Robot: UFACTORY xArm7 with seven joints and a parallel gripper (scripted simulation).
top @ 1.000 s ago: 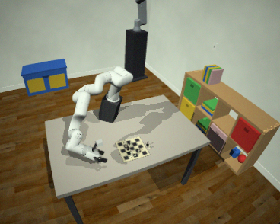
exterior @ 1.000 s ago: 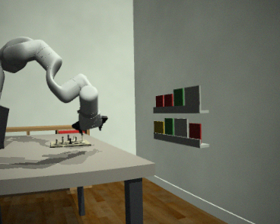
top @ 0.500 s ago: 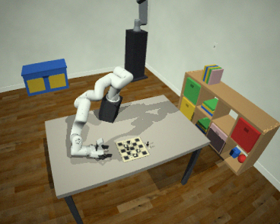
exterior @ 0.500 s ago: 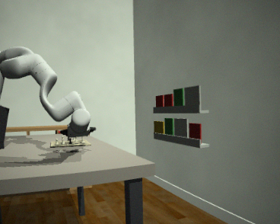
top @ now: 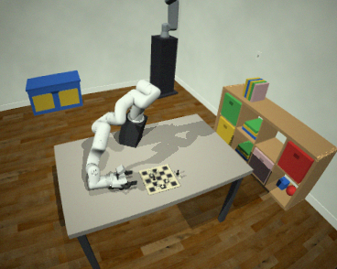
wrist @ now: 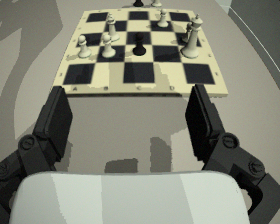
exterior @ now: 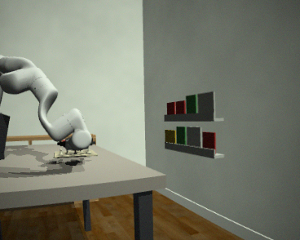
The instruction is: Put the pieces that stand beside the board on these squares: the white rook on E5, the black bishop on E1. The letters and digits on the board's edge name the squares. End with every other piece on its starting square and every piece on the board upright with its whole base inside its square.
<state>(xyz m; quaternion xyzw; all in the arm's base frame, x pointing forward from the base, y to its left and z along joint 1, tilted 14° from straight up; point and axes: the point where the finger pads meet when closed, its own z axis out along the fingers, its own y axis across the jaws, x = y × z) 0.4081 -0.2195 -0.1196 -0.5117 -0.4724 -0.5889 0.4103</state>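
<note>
The white rook is 300 mm to the left of my hand, 110 mm ahead of it and 50 mm below it. Round my hand: chessboard: 170 mm to the left, 70 mm below, 50 mm ahead; then black bishop: 310 mm to the left, 80 mm ahead, 50 mm below; then black pawn: 140 mm to the left, 50 mm below, 40 mm ahead.
</note>
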